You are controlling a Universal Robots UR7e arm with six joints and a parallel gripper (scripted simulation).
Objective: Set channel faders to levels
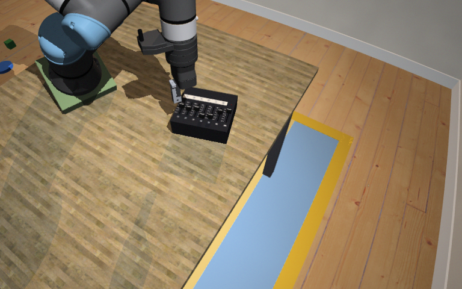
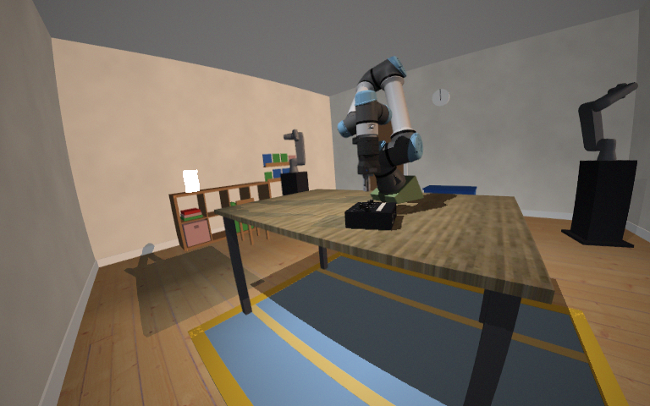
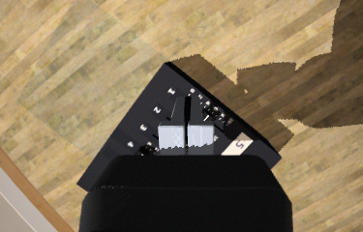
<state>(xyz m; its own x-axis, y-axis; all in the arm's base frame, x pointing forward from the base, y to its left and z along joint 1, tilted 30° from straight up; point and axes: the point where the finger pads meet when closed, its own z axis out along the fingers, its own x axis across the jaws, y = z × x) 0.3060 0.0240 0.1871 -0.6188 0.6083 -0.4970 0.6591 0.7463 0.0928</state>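
Now: the channel 5 fader cap 9 cm ahead of my hand, 1 cm to the left of it and 5 cm below it. Round my hand: channel 6 fader cap 11 cm ahead, 3 cm to the left, 5 cm below; master fader cap 13 cm ahead, 4 cm to the left, 5 cm below.
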